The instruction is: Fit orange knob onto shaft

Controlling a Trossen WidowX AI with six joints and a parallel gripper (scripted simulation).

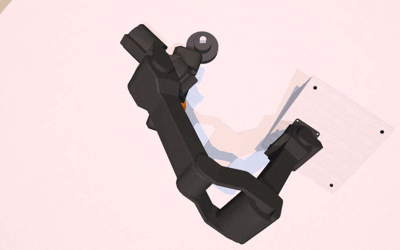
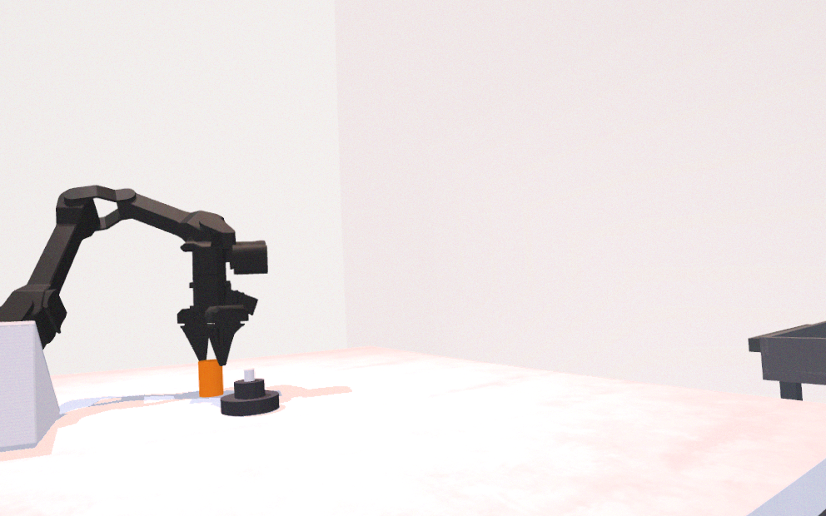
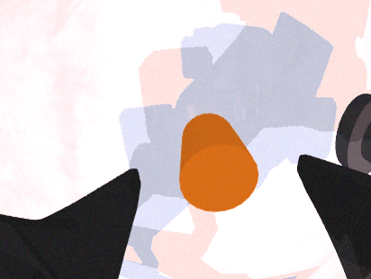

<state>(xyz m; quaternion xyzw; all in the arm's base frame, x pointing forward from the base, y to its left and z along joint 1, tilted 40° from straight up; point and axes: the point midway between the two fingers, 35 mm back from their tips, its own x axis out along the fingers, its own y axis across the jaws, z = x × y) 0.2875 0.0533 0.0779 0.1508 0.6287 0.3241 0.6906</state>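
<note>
Now: the orange knob 1 cm below my gripper tip. The rest, counted from my gripper tip: dark round pedestal: 16 cm to the right, 3 cm ahead, 2 cm below.
</note>
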